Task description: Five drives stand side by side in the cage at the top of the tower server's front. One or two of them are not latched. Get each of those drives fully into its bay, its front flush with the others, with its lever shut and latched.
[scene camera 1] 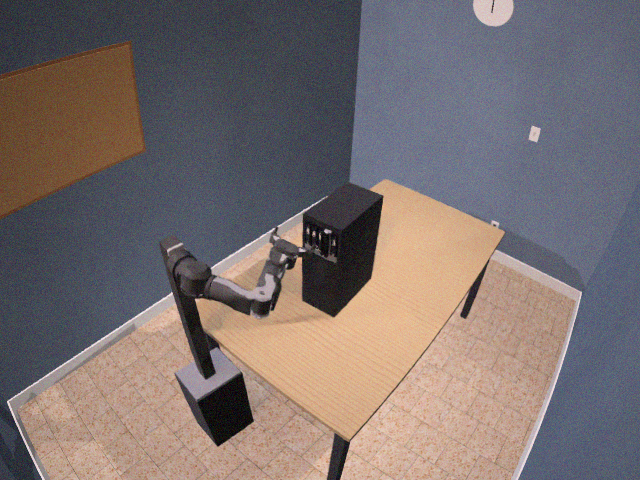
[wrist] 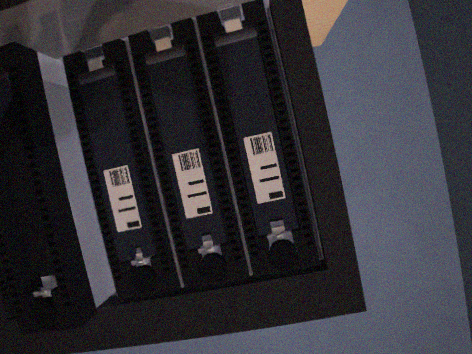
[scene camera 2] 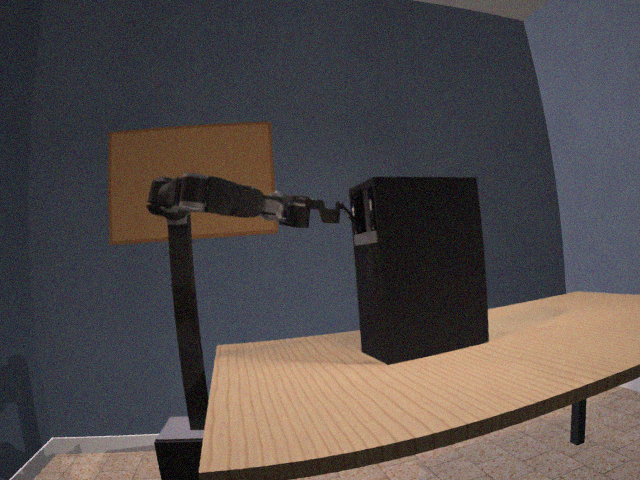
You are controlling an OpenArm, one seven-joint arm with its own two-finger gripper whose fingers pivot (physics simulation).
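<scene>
The wrist view has my gripper out of frame, while scene camera 1 and scene camera 2 show it. A single spot on my gripper (scene camera 2: pixel 327 215) and (scene camera 1: pixel 309 256) is the same spot. On an arm's post (scene camera 1: pixel 187 308) and (scene camera 2: pixel 177 280) are likewise the same spot.
</scene>
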